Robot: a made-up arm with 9 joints. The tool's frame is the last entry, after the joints. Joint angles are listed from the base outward.
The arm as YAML. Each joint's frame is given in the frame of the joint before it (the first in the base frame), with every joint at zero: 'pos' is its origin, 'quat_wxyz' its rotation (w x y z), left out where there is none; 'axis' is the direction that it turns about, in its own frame. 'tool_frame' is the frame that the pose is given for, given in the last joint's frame.
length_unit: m
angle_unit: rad
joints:
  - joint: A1
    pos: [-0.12, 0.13, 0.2]
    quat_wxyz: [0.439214, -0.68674, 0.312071, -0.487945]
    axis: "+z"
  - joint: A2
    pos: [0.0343, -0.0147, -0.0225]
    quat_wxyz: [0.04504, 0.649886, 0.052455, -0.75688]
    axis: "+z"
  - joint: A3
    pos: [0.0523, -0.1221, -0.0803]
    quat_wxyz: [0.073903, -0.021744, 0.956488, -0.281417]
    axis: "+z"
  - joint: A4
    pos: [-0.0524, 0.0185, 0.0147]
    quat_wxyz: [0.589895, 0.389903, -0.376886, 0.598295]
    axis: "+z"
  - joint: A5
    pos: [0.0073, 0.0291, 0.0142]
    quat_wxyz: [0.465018, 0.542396, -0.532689, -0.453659]
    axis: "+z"
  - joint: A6
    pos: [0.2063, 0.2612, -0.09]
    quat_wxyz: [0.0, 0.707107, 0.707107, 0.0]
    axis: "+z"
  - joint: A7
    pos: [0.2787, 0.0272, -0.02]
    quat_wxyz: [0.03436, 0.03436, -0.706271, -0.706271]
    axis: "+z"
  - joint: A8
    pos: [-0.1, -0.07, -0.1]
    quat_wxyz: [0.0, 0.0, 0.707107, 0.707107]
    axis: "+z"
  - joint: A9
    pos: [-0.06, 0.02, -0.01]
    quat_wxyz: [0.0, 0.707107, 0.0, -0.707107]
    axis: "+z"
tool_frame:
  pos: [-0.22, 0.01, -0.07]
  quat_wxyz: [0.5, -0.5, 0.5, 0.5]
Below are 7 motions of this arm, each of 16 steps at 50 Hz.
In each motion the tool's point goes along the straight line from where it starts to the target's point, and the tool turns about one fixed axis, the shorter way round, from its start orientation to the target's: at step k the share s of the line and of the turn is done. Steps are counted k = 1, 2, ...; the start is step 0. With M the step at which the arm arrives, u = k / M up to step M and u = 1 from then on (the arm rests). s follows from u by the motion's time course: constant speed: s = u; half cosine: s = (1 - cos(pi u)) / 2; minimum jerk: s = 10 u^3 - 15 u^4 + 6 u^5.
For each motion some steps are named. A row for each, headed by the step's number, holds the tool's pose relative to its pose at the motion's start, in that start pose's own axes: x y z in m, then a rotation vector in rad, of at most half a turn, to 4 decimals.
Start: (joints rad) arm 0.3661 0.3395 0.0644 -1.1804 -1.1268 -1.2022 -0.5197 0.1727 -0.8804
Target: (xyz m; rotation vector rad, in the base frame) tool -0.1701 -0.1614 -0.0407 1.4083 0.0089 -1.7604
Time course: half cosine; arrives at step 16
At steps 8, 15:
8: -0.1021 0.0851 -0.0333 -0.1908 -0.1407 0.3797
15: -0.2022 0.1685 -0.0659 -0.3780 -0.2788 0.7520

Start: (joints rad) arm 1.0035 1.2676 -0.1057 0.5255 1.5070 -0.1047 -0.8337 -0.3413 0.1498
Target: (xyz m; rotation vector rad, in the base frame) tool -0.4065 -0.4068 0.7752 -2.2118 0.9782 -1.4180
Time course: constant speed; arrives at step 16
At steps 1, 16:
1: 0.0044 0.0048 -0.0017 -0.0008 0.0028 -0.0073
16: 0.0704 0.0768 -0.0279 -0.0129 0.0444 -0.1164

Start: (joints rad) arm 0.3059 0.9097 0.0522 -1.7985 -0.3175 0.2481 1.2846 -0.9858 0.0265
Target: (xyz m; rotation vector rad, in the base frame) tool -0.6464 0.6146 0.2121 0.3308 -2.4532 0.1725
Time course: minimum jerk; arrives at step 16
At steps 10, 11, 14, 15, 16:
10: -0.1871 -0.0489 -0.1271 -0.4292 0.4205 0.2005
11: -0.2117 -0.0553 -0.1438 -0.4855 0.4757 0.2268
14: -0.2540 -0.0664 -0.1725 -0.5826 0.5708 0.2722
15: -0.2576 -0.0673 -0.1750 -0.5908 0.5788 0.2760
16: -0.2582 -0.0674 -0.1754 -0.5921 0.5801 0.2766

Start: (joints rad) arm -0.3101 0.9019 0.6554 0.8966 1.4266 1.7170 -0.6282 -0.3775 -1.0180
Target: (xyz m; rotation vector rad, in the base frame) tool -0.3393 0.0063 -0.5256 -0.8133 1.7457 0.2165
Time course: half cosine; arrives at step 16
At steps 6, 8, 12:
6: -0.0519 -0.0194 0.0934 -0.0159 -0.2079 -0.0301
8: -0.0840 -0.0314 0.1513 -0.0257 -0.3367 -0.0488
12: -0.1434 -0.0537 0.2582 -0.0438 -0.5748 -0.0832

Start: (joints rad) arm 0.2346 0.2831 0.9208 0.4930 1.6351 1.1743 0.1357 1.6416 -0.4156
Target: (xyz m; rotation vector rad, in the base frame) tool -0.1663 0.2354 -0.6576 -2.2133 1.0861 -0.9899
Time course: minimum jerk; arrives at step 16
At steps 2, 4, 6, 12, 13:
2: 0.0030 -0.0013 0.0020 -0.0021 0.0065 -0.0016
4: 0.0191 -0.0083 0.0127 -0.0132 0.0419 -0.0106
6: 0.0508 -0.0220 0.0339 -0.0352 0.1114 -0.0281
12: 0.1654 -0.0716 0.1103 -0.1146 0.3629 -0.0916
13: 0.1755 -0.0760 0.1170 -0.1216 0.3851 -0.0972

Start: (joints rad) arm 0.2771 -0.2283 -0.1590 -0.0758 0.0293 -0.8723 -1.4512 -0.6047 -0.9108
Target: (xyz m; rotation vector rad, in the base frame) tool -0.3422 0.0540 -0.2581 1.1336 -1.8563 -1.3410
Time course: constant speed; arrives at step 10
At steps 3, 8, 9, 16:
3: -0.0416 -0.0224 -0.0019 0.1146 -0.0592 -0.0346
8: -0.1110 -0.0596 -0.0052 0.3055 -0.1578 -0.0924
9: -0.1249 -0.0671 -0.0058 0.3437 -0.1775 -0.1039
16: -0.1388 -0.0745 -0.0065 0.3819 -0.1972 -0.1155

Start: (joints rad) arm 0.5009 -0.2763 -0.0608 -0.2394 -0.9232 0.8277 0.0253 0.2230 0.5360
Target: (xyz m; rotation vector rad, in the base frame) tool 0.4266 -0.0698 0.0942 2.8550 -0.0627 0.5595
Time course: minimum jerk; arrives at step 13
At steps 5, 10, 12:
5: -0.0156 0.0020 0.0018 -0.0795 -0.0341 -0.0086
10: -0.0489 0.0063 0.0055 -0.2499 -0.1072 -0.0269
12: -0.0532 0.0068 0.0060 -0.2718 -0.1166 -0.0293

